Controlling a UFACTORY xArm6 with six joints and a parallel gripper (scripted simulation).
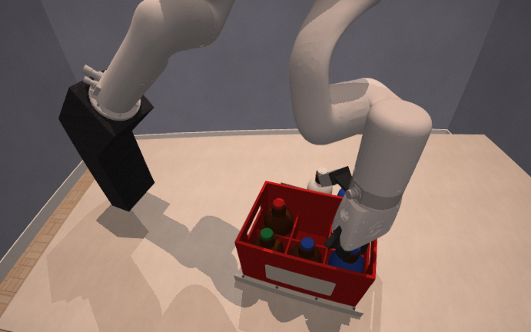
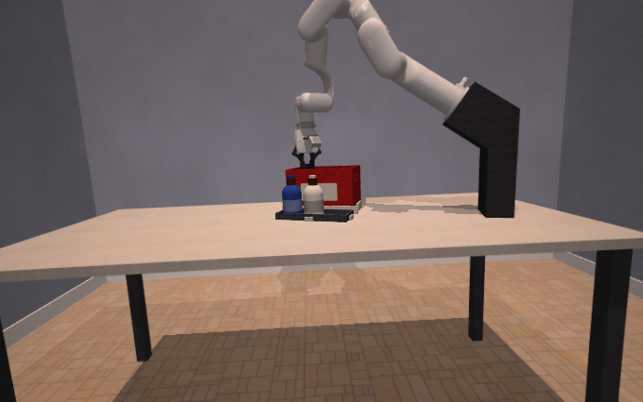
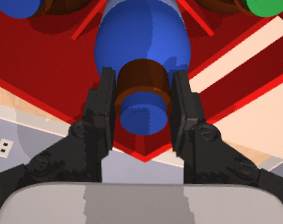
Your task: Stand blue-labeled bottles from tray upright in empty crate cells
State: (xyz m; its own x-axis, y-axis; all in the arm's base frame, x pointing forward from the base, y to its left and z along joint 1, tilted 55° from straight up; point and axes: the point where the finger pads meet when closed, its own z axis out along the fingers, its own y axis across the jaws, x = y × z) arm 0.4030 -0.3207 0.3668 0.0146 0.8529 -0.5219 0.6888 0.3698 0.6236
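My hand is 10 cm above the crate, 9 cm to the right of it and 4 cm past it. Round my hand: dark tray: 23 cm to the left, 17 cm below, 8 cm ahead; white-labeled bottle: 23 cm to the left, 10 cm below, 8 cm ahead.
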